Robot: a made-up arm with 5 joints.
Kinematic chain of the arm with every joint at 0, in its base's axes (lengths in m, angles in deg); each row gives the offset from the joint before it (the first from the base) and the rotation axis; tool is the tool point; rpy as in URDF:
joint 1: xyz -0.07 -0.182 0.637 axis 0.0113 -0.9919 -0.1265
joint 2: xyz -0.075 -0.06 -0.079 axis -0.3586 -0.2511 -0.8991
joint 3: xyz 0.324 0.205 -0.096 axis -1 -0.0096 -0.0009
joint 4: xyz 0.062 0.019 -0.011 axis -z
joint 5: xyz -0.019 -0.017 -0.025 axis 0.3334 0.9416 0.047
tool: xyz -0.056 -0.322 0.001 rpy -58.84 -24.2 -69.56
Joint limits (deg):
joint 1: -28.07..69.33
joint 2: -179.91..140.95
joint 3: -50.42..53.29
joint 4: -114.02..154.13
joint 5: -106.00..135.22
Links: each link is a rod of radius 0.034 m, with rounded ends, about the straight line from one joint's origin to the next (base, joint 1, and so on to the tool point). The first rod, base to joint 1, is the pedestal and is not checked.
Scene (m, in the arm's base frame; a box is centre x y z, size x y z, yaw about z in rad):
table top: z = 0
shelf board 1: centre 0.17 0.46 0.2 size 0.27 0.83 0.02 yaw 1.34
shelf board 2: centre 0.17 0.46 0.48 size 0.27 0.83 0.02 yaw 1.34
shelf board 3: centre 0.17 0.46 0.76 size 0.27 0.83 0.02 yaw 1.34
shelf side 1: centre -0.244 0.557 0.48 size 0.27 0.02 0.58 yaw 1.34
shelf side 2: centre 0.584 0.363 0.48 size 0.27 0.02 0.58 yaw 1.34
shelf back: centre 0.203 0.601 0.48 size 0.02 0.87 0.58 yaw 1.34
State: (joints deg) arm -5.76 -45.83 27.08 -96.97 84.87
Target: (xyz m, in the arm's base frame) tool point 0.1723 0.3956 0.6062
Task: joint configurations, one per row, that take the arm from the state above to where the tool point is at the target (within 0.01 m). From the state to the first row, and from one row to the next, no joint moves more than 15 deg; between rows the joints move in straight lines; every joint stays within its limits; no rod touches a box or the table.
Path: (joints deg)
1: -9.60 -47.77 28.79 -84.20 86.83
2: -13.43 -49.70 30.49 -71.43 88.79
3: -17.27 -51.64 32.20 -58.66 90.75
4: -7.27 -60.34 36.98 -51.56 90.93
5: 2.74 -69.04 41.76 -44.46 91.12
6: 12.74 -77.74 46.53 -37.35 91.30
7: 16.77 -74.71 48.47 -52.27 88.86
8: 20.79 -71.67 50.41 -67.19 86.42
9: 24.81 -68.63 52.35 -82.11 83.98

